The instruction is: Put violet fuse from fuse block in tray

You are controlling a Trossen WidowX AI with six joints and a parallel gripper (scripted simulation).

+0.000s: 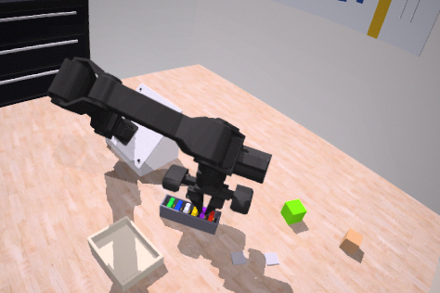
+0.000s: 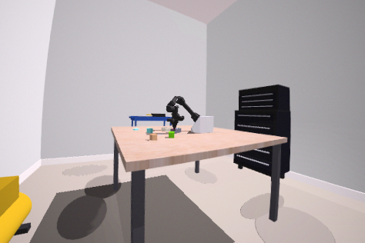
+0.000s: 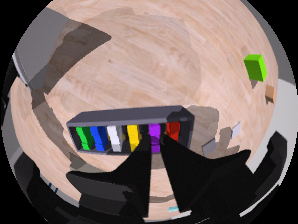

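The beige tray is 5 cm behind my gripper tip, 19 cm to the right of it and 4 cm below it. The rest, counted from my gripper tip: violet fuse (1 cm below).
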